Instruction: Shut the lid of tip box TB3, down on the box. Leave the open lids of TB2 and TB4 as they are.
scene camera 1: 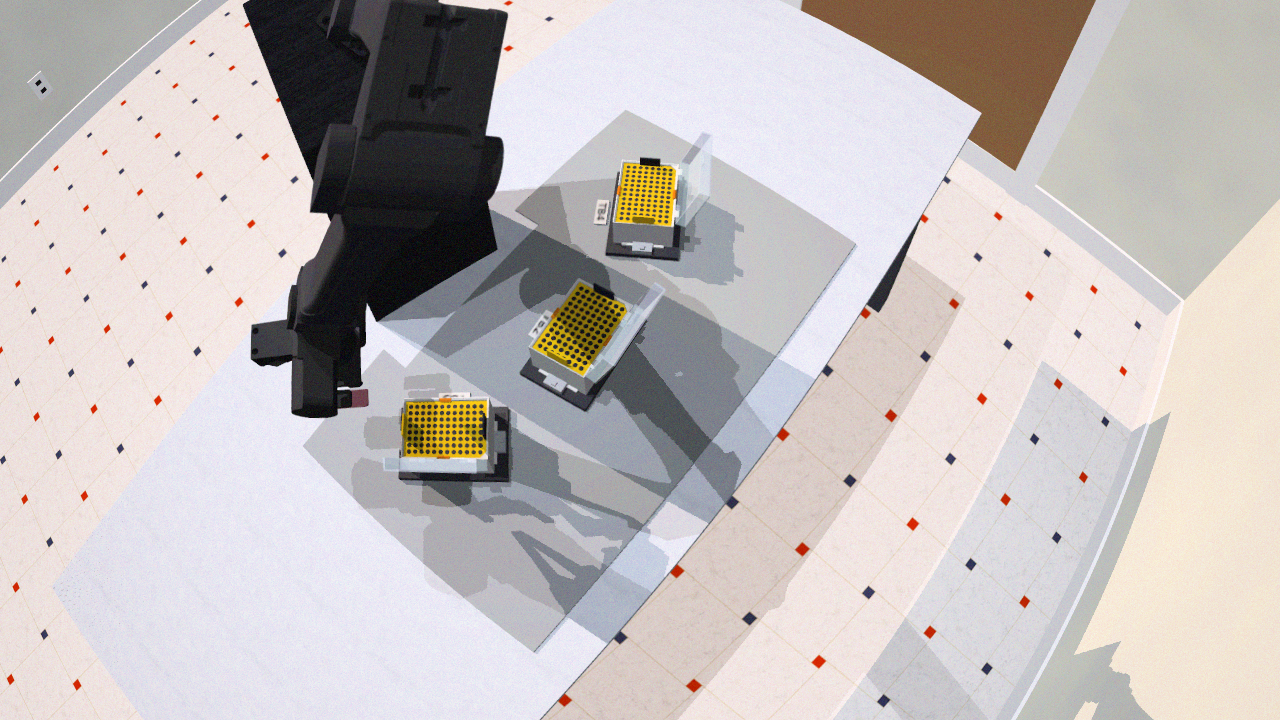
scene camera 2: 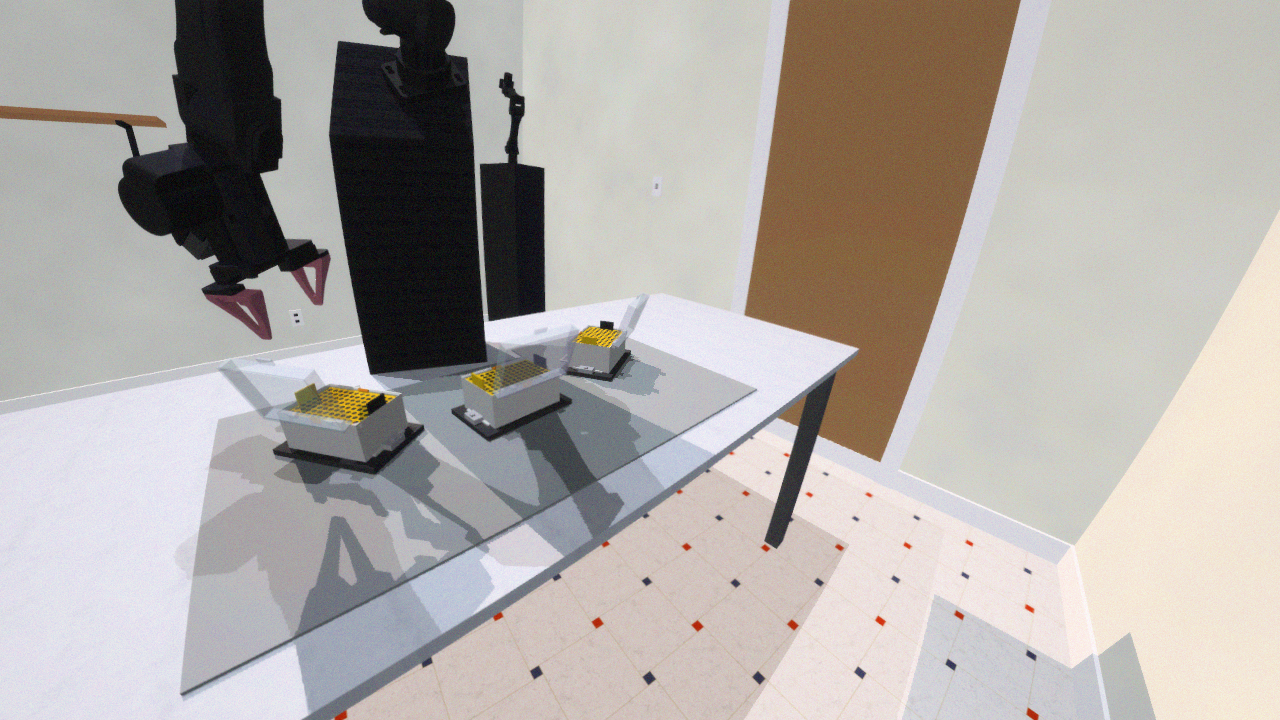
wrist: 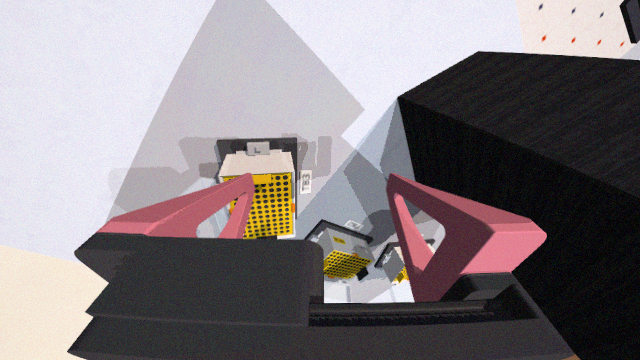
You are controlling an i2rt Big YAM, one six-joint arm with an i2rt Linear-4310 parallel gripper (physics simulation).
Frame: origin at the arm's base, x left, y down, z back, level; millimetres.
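Seen in the pictures: gripper, between the fingertips: (scene camera 1: 357, 363) (scene camera 2: 294, 320) (wrist: 320, 180); arm's base, origin of its link: (scene camera 2: 425, 81).
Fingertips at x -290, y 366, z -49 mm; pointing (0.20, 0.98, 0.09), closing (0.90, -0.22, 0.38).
Observation:
Offsets run from my fingertips to a thing's middle. "pt": to the spot under its first point. Level surfaces: height alone.
Tip box TB3 @[dx -14, dy +83, dz -116 mm] (scene camera 1: 445, 429) (scene camera 2: 335, 437) (wrist: 272, 207) is white with a yellow rack and stands on a black base. Its clear lid @[dx -77, dy +43, dz -138 mm] (scene camera 1: 429, 464) (scene camera 2: 268, 386) (wrist: 202, 189) stands open, tilted outward from one long side. My gripper (scene camera 1: 359, 397) (scene camera 2: 293, 320) (wrist: 320, 180), with pink fingers, is open and empty. It hangs above the table, off TB3's short side and higher than the box. In the wrist view one finger covers part of TB3 and its lid. TB2 (scene camera 1: 580, 328) (scene camera 2: 512, 400) has its clear lid @[pt dx +143, dy +5, dz -318 mm] (scene camera 1: 631, 333) open. TB4 (scene camera 1: 646, 192) (scene camera 2: 597, 355) has its lid @[pt dx +433, dy +54, dz -324 mm] (scene camera 1: 696, 179) (scene camera 2: 635, 313) open.
The boxes stand on a grey mat @[dy +148 mm] (scene camera 1: 760, 268) (scene camera 2: 259, 608) (wrist: 240, 65) on a white table @[dy +150 mm] (scene camera 1: 179, 555) (scene camera 2: 89, 501). A tall black pedestal (scene camera 1: 429, 264) (scene camera 2: 407, 232) (wrist: 500, 125) rises beside the table. TB2 stands between TB3 and TB4.

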